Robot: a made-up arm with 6 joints.
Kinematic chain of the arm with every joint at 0, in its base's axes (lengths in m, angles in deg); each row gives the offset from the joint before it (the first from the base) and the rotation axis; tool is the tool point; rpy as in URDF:
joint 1: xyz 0 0 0.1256 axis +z
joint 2: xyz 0 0 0 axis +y
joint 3: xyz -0.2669 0 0.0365 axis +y
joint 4: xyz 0.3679 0 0.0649 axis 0.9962 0 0.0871
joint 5: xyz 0 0 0 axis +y
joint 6: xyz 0.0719 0 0.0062 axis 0.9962 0 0.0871
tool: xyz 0 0 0 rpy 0 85 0
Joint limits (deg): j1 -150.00..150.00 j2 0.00..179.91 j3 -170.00..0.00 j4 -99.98..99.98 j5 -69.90..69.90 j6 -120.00..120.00
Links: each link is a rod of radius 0.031 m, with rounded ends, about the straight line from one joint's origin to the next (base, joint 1, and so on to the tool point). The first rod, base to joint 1, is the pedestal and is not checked.
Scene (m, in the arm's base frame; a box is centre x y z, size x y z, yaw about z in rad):
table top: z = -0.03
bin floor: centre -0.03 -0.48 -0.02 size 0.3 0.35 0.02 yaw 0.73
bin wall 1: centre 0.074 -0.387 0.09 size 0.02 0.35 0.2 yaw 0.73
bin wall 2: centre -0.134 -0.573 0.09 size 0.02 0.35 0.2 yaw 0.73
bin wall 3: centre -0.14 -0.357 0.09 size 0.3 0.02 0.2 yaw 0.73
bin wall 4: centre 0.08 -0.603 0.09 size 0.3 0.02 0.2 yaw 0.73
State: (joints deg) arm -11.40 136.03 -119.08 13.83 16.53 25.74
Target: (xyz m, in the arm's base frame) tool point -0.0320 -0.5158 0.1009
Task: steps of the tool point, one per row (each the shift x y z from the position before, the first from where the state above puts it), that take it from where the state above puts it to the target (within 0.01 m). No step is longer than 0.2 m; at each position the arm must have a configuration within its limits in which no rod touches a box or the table.
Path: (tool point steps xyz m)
1: -0.0756 -0.1186 0.0691
2: -0.1038 -0.0871 0.0592
3: -0.1186 -0.0497 0.0473
4: -0.1198 -0.0120 0.0346
5: -0.0651 -0.0775 -0.1010
6: -0.0899 -0.0436 -0.1065
7: -0.0991 -0.0033 -0.1074

